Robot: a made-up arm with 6 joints. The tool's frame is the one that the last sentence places.
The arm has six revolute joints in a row. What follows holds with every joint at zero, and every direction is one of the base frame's.
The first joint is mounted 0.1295 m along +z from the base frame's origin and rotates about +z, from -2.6 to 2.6 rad.
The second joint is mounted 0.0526 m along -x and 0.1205 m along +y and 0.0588 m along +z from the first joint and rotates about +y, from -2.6 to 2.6 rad.
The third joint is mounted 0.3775 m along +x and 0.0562 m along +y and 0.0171 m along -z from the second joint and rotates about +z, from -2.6 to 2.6 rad.
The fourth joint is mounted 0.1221 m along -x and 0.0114 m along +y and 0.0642 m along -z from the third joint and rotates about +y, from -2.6 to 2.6 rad.
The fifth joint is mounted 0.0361 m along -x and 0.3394 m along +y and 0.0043 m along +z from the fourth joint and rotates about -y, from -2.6 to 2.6 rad.
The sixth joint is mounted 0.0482 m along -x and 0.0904 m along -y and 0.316 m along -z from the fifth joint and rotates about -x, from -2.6 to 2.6 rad.
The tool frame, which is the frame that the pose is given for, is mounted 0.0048 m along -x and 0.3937 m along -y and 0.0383 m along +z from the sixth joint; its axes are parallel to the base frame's.
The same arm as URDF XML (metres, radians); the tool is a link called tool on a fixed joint. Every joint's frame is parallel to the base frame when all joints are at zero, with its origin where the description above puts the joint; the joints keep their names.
<robot name="arm">
  <joint name="joint 1" type="revolute">
    <parent link="base_link"/>
    <child link="link1"/>
    <origin xyz="0 0 0.1295" rpy="0 0 0"/>
    <axis xyz="0 0 1"/>
    <limit lower="-2.6" upper="2.6"/>
  </joint>
  <joint name="joint 2" type="revolute">
    <parent link="link1"/>
    <child link="link2"/>
    <origin xyz="-0.0526 0.1205 0.0588" rpy="0 0 0"/>
    <axis xyz="0 1 0"/>
    <limit lower="-2.6" upper="2.6"/>
  </joint>
  <joint name="joint 3" type="revolute">
    <parent link="link2"/>
    <child link="link3"/>
    <origin xyz="0.3775 0.0562 -0.0171" rpy="0 0 0"/>
    <axis xyz="0 0 1"/>
    <limit lower="-2.6" upper="2.6"/>
  </joint>
  <joint name="joint 4" type="revolute">
    <parent link="link3"/>
    <child link="link4"/>
    <origin xyz="-0.1221 0.0114 -0.0642" rpy="0 0 0"/>
    <axis xyz="0 1 0"/>
    <limit lower="-2.6" upper="2.6"/>
  </joint>
  <joint name="joint 5" type="revolute">
    <parent link="link4"/>
    <child link="link5"/>
    <origin xyz="-0.0361 0.3394 0.0043" rpy="0 0 0"/>
    <axis xyz="0 -1 0"/>
    <limit lower="-2.6" upper="2.6"/>
  </joint>
  <joint name="joint 6" type="revolute">
    <parent link="link5"/>
    <child link="link6"/>
    <origin xyz="-0.0482 -0.0904 -0.316" rpy="0 0 0"/>
    <axis xyz="-1 0 0"/>
    <limit lower="-2.6" upper="2.6"/>
  </joint>
  <joint name="tool_joint" type="fixed">
    <parent link="link6"/>
    <child link="tool"/>
    <origin xyz="-0.0048 -0.3937 0.0383" rpy="0 0 0"/>
  </joint>
  <link name="base_link"/>
  <link name="link1"/>
  <link name="link2"/>
  <link name="link3"/>
  <link name="link4"/>
  <link name="link5"/>
  <link name="link6"/>
  <link name="tool"/>
</robot>

